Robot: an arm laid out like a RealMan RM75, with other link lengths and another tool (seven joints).
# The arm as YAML. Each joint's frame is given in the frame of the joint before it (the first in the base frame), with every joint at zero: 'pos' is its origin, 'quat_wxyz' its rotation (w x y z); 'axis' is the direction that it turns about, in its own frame. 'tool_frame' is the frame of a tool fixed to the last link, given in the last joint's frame.
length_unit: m
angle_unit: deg
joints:
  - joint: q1
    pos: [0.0, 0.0, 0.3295]
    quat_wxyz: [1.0, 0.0, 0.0, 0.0]
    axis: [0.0, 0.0, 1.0]
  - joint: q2
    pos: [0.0, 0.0, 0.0]
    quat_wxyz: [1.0, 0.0, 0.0, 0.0]
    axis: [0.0, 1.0, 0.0]
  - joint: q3
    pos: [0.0, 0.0, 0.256]
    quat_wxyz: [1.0, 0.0, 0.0, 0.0]
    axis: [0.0, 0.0, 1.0]
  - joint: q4
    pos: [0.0, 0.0, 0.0]
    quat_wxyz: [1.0, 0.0, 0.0, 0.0]
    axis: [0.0, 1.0, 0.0]
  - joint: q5
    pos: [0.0, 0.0, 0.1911]
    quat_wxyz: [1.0, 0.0, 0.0, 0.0]
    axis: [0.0, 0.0, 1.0]
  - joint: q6
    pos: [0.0, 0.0, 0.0]
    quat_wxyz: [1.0, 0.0, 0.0, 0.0]
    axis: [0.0, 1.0, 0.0]
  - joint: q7
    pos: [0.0, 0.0, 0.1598]
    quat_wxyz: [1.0, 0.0, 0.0, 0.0]
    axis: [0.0, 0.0, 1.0]
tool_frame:
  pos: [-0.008, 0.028, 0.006]
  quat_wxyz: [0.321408, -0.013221, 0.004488, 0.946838]
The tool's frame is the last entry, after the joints.
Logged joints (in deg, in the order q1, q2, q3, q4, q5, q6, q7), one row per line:
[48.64 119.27 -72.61 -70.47 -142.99 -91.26 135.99]
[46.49 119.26 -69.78 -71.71 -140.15 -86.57 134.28]
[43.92 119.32 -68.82 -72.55 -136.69 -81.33 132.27]
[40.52 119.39 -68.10 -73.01 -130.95 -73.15 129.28]
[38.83 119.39 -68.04 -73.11 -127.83 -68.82 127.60]
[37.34 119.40 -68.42 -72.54 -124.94 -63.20 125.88]
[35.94 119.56 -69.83 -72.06 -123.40 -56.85 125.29]
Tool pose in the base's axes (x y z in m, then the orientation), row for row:
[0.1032 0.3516 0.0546 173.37 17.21 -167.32]
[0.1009 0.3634 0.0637 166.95 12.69 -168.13]
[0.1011 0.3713 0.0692 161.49 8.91 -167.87]
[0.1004 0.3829 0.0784 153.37 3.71 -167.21]
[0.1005 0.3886 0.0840 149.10 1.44 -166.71]
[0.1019 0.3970 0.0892 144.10 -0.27 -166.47]
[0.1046 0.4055 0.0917 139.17 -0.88 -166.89]
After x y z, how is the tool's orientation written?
As angles about the fixed x, y, z axes (roll, pitch, yaw), in degrees.
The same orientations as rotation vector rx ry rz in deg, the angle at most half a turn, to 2 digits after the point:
[-19.44 162.04 12.12]
[-19.44 166.37 20.98]
[-20.19 169.55 29.07]
[-20.76 173.21 41.66]
[20.43 -170.22 -47.31]
[19.56 -166.01 -53.73]
[18.24 -162.81 -60.43]

